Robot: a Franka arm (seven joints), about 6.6 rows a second.
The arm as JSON. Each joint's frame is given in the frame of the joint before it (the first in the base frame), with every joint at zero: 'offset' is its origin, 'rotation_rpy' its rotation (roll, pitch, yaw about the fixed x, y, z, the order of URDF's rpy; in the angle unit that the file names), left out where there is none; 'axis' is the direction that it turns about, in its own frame. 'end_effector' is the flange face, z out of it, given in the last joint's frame.
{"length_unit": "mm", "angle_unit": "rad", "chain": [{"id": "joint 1", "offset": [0.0, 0.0, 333.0], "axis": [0.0, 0.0, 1.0]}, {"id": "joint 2", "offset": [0.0, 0.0, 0.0], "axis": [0.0, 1.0, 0.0]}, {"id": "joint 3", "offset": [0.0, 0.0, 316.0], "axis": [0.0, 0.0, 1.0]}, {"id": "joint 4", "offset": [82.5, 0.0, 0.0], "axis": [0.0, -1.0, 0.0]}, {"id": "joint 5", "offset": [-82.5, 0.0, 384.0], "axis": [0.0, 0.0, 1.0]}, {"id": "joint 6", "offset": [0.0, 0.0, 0.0], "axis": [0.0, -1.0, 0.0]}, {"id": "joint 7", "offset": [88.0, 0.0, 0.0], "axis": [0.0, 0.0, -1.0]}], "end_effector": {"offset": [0.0, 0.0, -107.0], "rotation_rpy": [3.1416, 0.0, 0.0]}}
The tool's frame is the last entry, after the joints.
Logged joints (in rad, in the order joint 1, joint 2, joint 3, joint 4, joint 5, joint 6, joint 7), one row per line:
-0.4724 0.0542 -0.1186 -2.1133 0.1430 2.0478 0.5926
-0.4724 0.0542 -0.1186 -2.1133 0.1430 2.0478 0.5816
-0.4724 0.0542 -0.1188 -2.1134 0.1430 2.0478 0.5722
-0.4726 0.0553 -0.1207 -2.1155 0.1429 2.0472 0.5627
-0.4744 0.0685 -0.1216 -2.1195 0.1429 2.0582 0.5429
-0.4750 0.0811 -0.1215 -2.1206 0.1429 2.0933 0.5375
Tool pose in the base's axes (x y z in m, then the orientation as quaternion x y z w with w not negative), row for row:
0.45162 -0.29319 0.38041 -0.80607 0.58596 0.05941 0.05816
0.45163 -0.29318 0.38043 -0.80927 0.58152 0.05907 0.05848
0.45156 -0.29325 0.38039 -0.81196 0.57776 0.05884 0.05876
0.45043 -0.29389 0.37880 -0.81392 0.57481 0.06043 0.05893
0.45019 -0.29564 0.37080 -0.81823 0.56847 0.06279 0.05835
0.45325 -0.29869 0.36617 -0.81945 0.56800 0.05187 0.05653
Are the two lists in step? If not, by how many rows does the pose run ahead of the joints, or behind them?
They are in step.
